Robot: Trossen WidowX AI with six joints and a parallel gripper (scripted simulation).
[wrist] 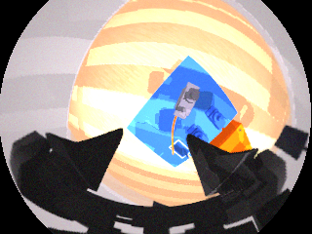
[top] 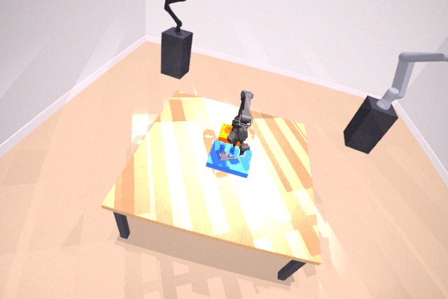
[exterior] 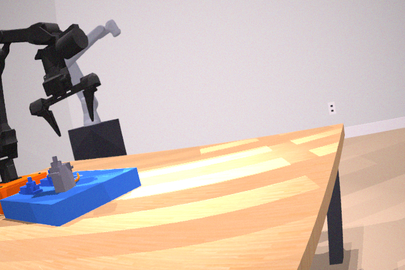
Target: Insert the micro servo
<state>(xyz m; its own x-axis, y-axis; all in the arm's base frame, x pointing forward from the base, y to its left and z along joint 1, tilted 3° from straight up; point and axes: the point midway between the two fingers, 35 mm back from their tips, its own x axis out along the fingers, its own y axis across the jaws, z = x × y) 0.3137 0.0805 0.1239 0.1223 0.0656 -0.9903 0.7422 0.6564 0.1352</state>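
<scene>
Now: the blue deck 150 mm below my gripper tip, 30 mm to the right of it and 20 mm behind it.
</scene>
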